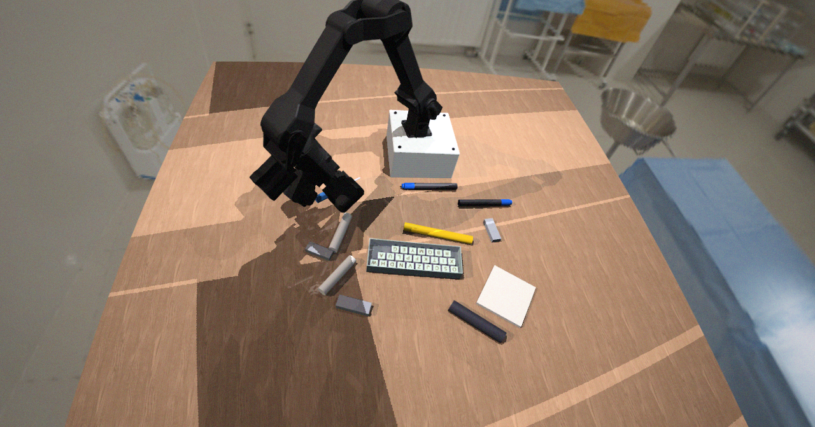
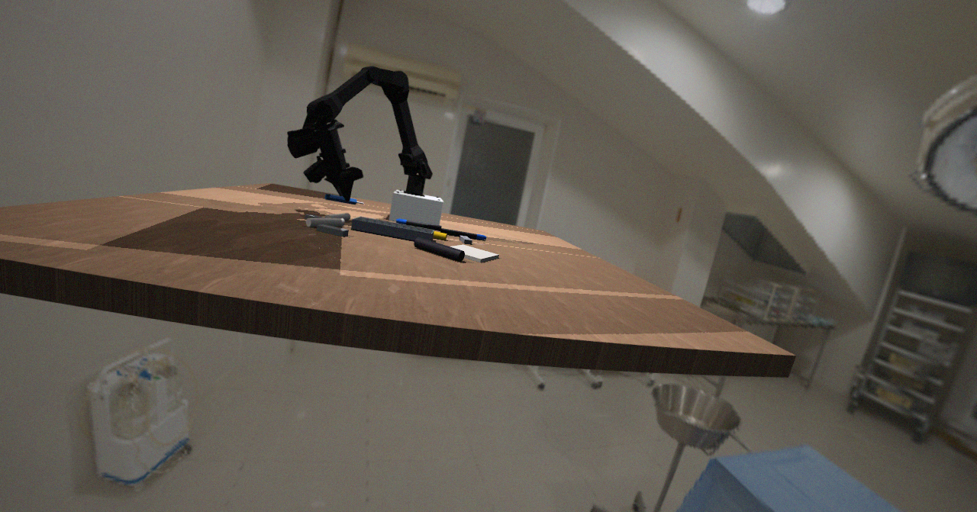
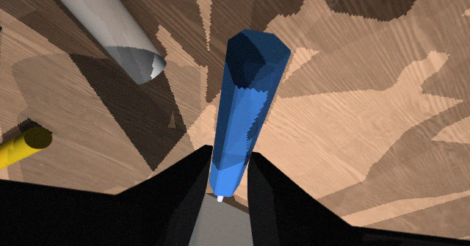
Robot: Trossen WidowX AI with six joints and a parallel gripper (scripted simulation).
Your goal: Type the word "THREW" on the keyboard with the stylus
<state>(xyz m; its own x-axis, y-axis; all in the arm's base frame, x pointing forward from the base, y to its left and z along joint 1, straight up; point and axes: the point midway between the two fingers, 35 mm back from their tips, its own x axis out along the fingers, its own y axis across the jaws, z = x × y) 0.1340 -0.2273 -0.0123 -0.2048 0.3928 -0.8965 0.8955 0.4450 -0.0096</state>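
Right now my gripper tip is 1 cm to the right of the blue stylus and 1 cm past it. The rest, counted from my gripper tip: grey block: 13 cm ahead, 7 cm to the right, 4 cm below; then dark cylinder: 35 cm ahead, 20 cm to the left, 4 cm below; then yellow pen: 20 cm to the left, 14 cm ahead, 4 cm below.
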